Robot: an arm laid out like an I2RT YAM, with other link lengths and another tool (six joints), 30 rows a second.
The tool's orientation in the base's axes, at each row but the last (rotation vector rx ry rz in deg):
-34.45 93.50 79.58
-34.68 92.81 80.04
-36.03 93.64 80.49
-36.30 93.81 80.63
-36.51 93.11 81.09
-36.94 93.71 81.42
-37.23 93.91 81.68
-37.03 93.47 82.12
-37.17 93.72 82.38
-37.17 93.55 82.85
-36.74 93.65 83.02
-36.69 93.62 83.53
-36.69 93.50 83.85
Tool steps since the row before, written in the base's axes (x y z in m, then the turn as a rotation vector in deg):
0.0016 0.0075 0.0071 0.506 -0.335 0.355
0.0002 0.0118 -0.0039 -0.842 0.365 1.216
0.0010 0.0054 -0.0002 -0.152 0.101 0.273
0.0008 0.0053 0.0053 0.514 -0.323 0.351
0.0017 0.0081 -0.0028 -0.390 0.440 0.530
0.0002 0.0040 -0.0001 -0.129 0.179 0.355
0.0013 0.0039 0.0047 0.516 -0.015 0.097
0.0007 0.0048 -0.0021 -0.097 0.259 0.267
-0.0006 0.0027 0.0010 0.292 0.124 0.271
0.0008 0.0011 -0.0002 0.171 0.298 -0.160
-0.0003 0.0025 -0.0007 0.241 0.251 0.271
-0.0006 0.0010 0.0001 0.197 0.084 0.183
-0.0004 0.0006 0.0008 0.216 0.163 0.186
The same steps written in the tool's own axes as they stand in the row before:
-0.0055 0.0043 0.0077 -0.611 -0.312 -0.155
0.0054 0.0007 0.0112 -0.562 1.410 0.125
0.0005 0.0004 0.0055 -0.142 0.291 0.057
-0.0041 0.0034 0.0054 -0.605 -0.314 -0.163
0.0028 -0.0010 0.0082 -0.190 0.696 0.326
0.0006 0.0007 0.0039 -0.211 0.332 0.142
-0.0041 0.0022 0.0041 -0.346 -0.377 0.120
0.0021 -0.0007 0.0048 -0.139 0.275 0.230
-0.0001 0.0016 0.0025 -0.361 -0.070 0.197
-0.0001 -0.0005 0.0013 0.091 -0.166 0.328
0.0011 0.0004 0.0023 -0.315 -0.001 0.309
0.0004 0.0007 0.0008 -0.244 -0.045 0.134
-0.0004 0.0009 0.0005 -0.244 -0.044 0.215

